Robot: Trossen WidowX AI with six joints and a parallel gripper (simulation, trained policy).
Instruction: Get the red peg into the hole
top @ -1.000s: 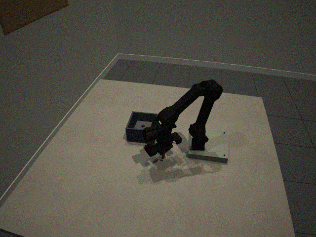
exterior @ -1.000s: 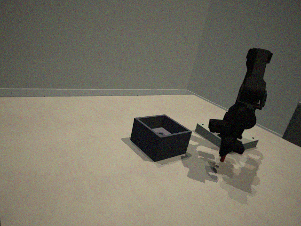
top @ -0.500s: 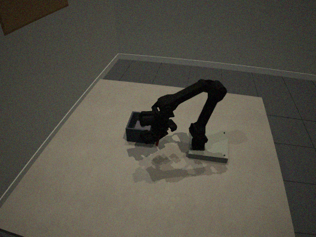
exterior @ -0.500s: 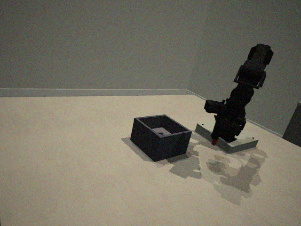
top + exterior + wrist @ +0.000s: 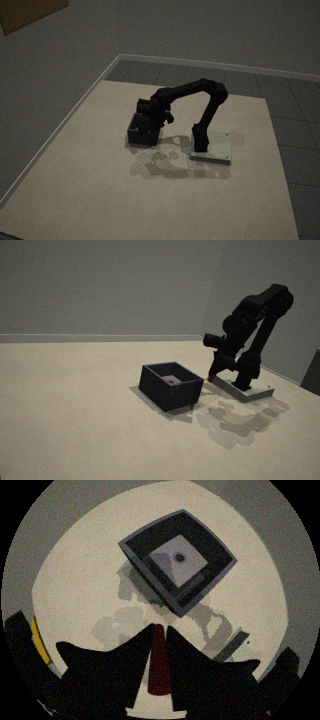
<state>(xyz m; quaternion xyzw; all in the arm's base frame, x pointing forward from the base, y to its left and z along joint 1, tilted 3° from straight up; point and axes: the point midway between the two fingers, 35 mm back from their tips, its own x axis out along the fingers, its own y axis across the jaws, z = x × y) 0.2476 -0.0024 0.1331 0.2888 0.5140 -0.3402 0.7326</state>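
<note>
The grey plate is 60 mm ahead of my gripper tip, 110 mm to the right of it and 90 mm below it. From my gripper tip the other things lie so: red peg 10 mm behind, 10 mm to the left, 20 mm above; then dark blue box 60 mm ahead, 110 mm to the right, 110 mm below.
</note>
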